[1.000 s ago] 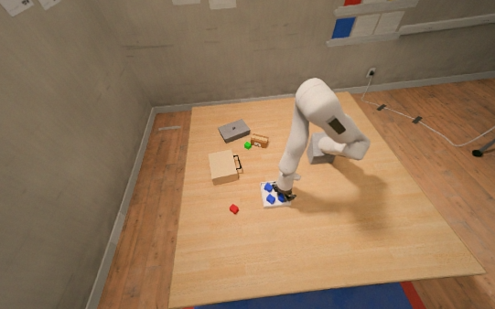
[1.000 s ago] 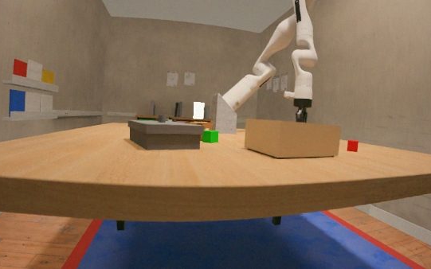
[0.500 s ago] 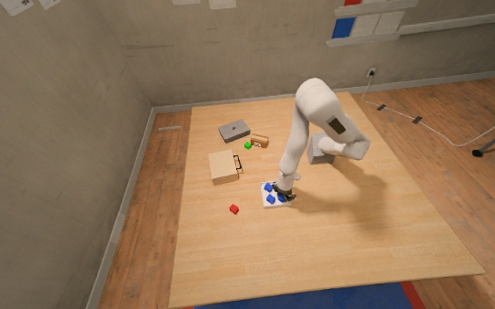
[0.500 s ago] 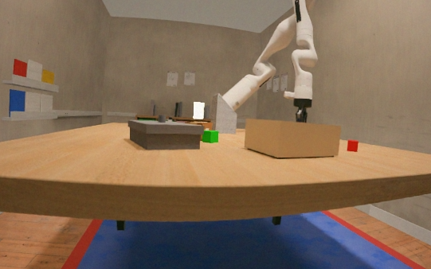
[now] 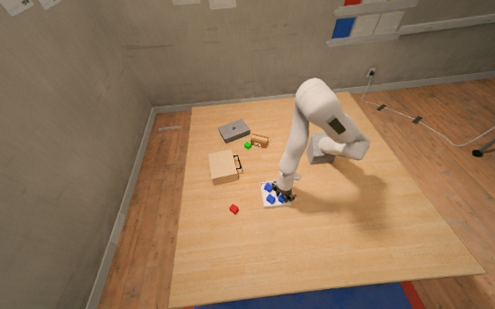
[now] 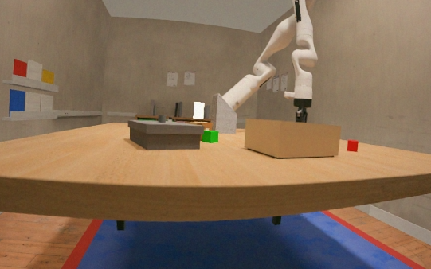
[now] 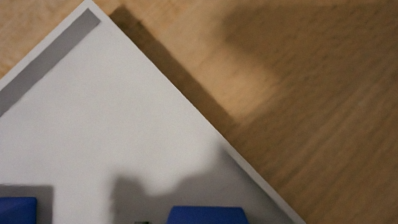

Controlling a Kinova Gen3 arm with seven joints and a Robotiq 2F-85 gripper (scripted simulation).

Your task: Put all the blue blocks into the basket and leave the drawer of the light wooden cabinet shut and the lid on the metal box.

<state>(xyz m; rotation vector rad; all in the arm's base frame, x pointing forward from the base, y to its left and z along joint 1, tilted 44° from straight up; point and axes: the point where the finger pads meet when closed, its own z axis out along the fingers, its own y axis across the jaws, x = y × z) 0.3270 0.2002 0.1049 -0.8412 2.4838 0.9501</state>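
The white basket is 40 mm to the right of my hand, 30 mm ahead of it and 20 mm below it. Round my hand: red block 260 mm ahead, 10 mm to the left, 10 mm below; light wooden cabinet 280 mm ahead, 260 mm to the right; drawer 270 mm ahead, 260 mm to the right.
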